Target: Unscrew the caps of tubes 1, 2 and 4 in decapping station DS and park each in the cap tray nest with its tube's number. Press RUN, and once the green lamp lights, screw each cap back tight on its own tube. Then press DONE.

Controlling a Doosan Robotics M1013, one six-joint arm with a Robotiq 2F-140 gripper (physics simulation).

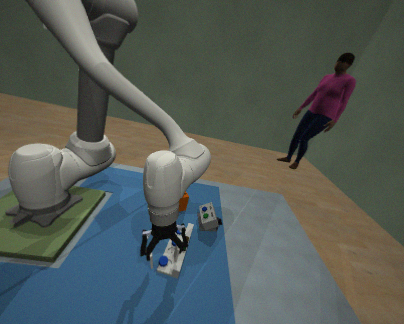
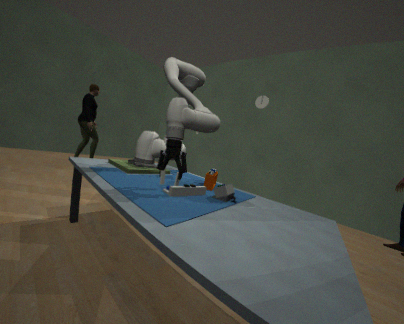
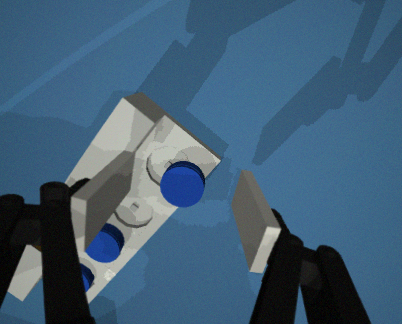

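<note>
A white block holds a row of blue caps and round nests; I cannot tell tray from station or read tube numbers. One blue cap stands raised near the block's end. A round nest beside it has no cap. Two more blue caps lie further along, partly behind the left finger. My gripper is open, its pads on either side of the end cap with gaps. A grey box carries a blue and a green round button.
An orange object stands behind the white block, near the grey box. The arm's base is on a green board. A blue mat lies on the grey table. People stand beyond the table.
</note>
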